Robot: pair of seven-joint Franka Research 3 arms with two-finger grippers.
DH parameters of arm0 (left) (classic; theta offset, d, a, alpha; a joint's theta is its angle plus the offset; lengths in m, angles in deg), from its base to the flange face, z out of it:
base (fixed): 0 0 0 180
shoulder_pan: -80.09 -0.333 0 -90
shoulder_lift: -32.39 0 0 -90
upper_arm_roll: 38.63 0.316 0.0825 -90
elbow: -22.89 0 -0.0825 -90
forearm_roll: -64.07 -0.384 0 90
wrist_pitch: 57.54 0 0.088 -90
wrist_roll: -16.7 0.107 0 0
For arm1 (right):
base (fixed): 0 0 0 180
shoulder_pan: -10.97 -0.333 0 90
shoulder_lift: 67.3 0 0 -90
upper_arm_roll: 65.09 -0.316 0.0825 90
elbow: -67.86 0 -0.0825 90
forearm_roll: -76.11 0.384 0 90
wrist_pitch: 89.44 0 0.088 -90
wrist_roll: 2.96 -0.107 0 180
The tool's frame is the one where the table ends.
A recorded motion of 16 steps. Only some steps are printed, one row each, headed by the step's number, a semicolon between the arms.
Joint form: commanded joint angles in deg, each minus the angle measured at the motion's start. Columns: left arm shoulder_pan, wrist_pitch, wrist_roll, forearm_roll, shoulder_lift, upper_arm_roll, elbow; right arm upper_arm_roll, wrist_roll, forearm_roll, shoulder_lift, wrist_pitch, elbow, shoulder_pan.
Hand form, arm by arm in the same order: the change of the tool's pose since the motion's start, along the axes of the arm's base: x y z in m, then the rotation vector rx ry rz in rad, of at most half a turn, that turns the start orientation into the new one. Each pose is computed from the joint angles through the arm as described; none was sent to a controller.
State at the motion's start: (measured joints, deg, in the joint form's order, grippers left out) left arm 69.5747 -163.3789 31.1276 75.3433 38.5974 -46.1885 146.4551; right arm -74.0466 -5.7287 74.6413 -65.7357 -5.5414 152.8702 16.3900
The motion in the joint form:
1: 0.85 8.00 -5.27 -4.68 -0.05 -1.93 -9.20; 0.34 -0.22 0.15 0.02 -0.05 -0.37 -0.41
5: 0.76 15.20 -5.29 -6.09 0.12 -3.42 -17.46; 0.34 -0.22 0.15 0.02 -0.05 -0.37 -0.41
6: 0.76 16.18 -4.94 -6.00 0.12 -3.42 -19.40; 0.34 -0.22 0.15 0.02 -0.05 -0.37 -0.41
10: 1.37 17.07 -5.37 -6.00 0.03 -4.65 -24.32; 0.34 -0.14 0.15 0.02 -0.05 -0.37 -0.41
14: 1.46 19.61 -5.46 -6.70 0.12 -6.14 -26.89; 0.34 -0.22 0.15 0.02 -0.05 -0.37 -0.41
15: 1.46 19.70 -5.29 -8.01 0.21 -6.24 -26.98; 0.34 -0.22 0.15 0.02 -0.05 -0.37 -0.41
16: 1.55 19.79 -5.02 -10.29 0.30 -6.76 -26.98; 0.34 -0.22 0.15 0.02 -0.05 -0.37 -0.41
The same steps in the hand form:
1: 0.0138 -0.0206 0.0618 0.0874 -0.0054 -0.0107; 0.0000 0.0010 0.0027 0.0027 -0.0051 -0.0025
5: 0.0169 -0.0335 0.1207 0.1113 -0.0285 -0.0526; 0.0000 0.0010 0.0027 0.0027 -0.0051 -0.0025
6: 0.0182 -0.0341 0.1351 0.1086 -0.0461 -0.0593; 0.0000 0.0010 0.0027 0.0027 -0.0051 -0.0025
10: 0.0218 -0.0521 0.1729 0.1101 -0.1154 -0.0831; 0.0000 0.0010 0.0027 0.0027 -0.0051 -0.0011
14: 0.0170 -0.0662 0.1906 0.1237 -0.1188 -0.1138; 0.0000 0.0010 0.0027 0.0027 -0.0051 -0.0025
15: 0.0166 -0.0647 0.1918 0.1466 -0.1213 -0.1200; 0.0000 0.0010 0.0027 0.0027 -0.0051 -0.0025
16: 0.0158 -0.0660 0.1923 0.1864 -0.1233 -0.1377; 0.0000 0.0010 0.0027 0.0027 -0.0051 -0.0025

